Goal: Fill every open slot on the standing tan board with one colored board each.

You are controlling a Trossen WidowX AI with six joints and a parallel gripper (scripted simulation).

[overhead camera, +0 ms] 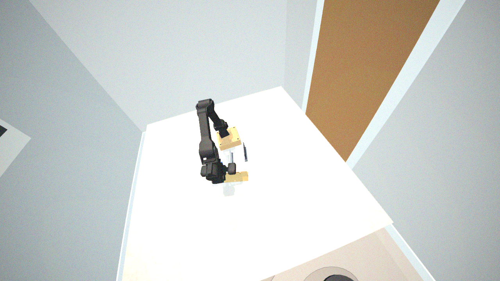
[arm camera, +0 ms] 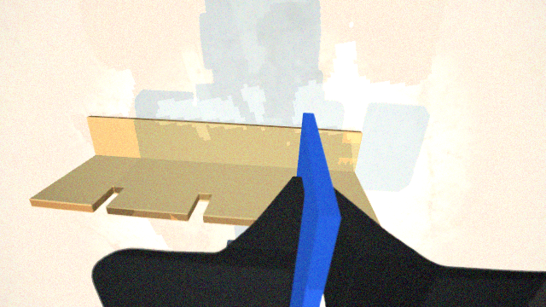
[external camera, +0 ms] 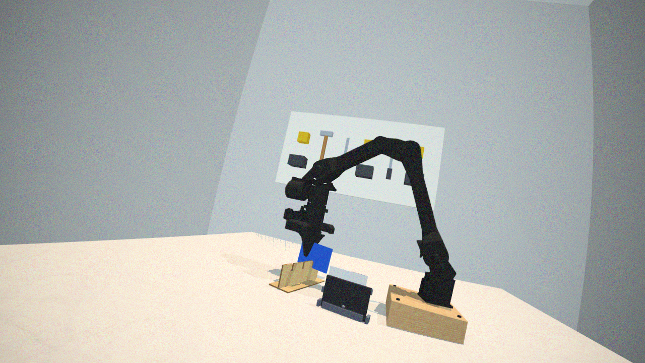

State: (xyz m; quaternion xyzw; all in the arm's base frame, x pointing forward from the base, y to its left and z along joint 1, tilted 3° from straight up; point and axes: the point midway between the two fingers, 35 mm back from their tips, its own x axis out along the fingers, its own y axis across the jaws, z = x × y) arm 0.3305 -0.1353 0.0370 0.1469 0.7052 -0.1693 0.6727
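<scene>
My gripper tip is 6 cm to the right of the tan board and 4 cm above it. From my gripper tip the other things lie so: blue board: 2 cm behind, 1 cm to the left; then black board: 20 cm to the left, 11 cm behind, 4 cm below.
</scene>
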